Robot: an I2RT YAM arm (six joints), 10 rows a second.
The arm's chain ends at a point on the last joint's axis. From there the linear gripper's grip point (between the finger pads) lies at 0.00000 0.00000 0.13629 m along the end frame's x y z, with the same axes.
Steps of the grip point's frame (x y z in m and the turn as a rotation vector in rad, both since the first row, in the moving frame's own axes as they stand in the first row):
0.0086, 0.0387, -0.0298, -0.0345, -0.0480, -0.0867
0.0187, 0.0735, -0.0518, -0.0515, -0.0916, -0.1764
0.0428, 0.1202, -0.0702, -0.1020, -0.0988, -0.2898
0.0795, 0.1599, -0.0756, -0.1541, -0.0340, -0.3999
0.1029, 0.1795, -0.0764, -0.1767, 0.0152, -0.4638
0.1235, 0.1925, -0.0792, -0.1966, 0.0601, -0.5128
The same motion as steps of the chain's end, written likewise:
0.0149, 0.0337, -0.0296, -0.0345, -0.0480, -0.0867
0.0305, 0.0654, -0.0511, -0.0515, -0.0916, -0.1764
0.0540, 0.1046, -0.0688, -0.1020, -0.0988, -0.2898
0.0799, 0.1386, -0.0739, -0.1541, -0.0340, -0.3999
0.0954, 0.1569, -0.0743, -0.1767, 0.0152, -0.4638
0.1090, 0.1691, -0.0764, -0.1966, 0.0601, -0.5128

